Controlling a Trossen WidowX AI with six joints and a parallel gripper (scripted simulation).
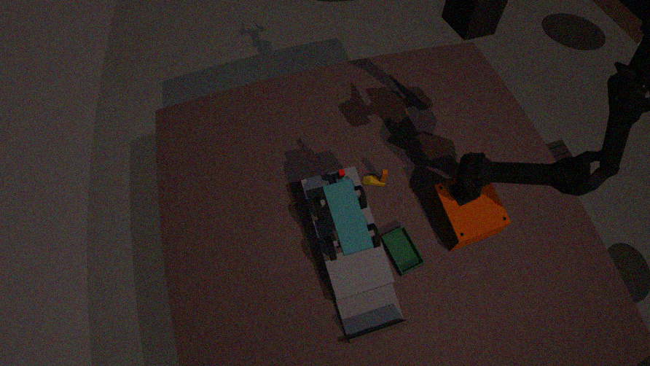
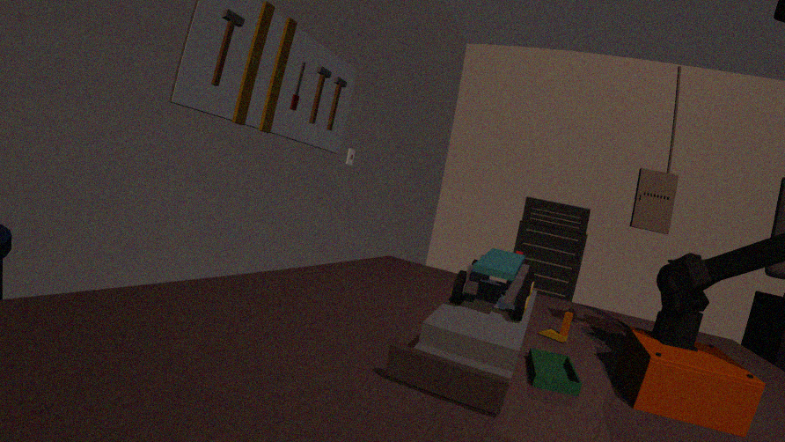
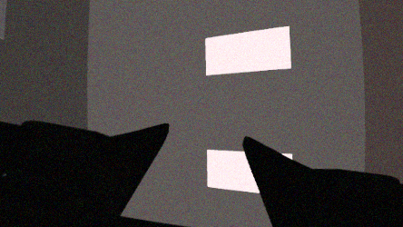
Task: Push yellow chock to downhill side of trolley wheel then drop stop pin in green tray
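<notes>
Now: the yellow chock 32 cm ahead of my gripper tip, 21 cm to the right of it and 79 cm below it. The rest, counted from my gripper tip: red-headed stop pin: 44 cm ahead, 20 cm to the right, 68 cm below; then green tray: 34 cm ahead, 1 cm to the left, 82 cm below; then trolley: 47 cm ahead, 9 cm to the right, 69 cm below.
</notes>
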